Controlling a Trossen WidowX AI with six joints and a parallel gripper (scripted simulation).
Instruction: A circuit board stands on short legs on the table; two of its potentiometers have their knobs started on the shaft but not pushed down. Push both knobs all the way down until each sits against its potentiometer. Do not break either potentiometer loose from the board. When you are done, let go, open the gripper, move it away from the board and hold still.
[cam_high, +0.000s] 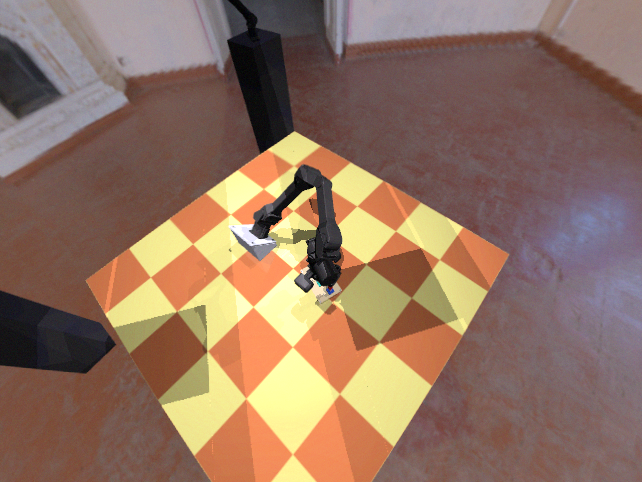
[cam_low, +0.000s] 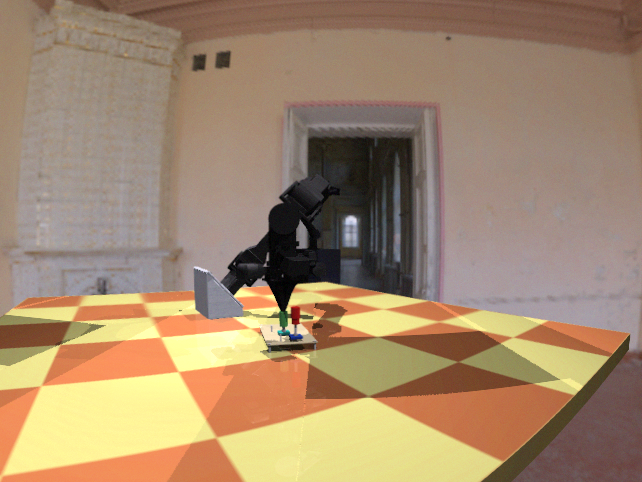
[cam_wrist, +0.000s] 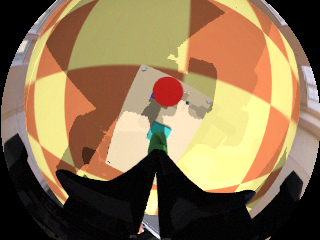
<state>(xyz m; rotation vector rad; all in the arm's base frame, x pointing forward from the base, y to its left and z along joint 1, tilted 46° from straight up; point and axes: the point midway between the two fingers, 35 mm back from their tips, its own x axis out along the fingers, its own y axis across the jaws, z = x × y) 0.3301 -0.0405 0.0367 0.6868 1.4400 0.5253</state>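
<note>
The green knob is 20 mm below my gripper tip. From my gripper tip the other things lie so: red knob 50 mm ahead.
</note>
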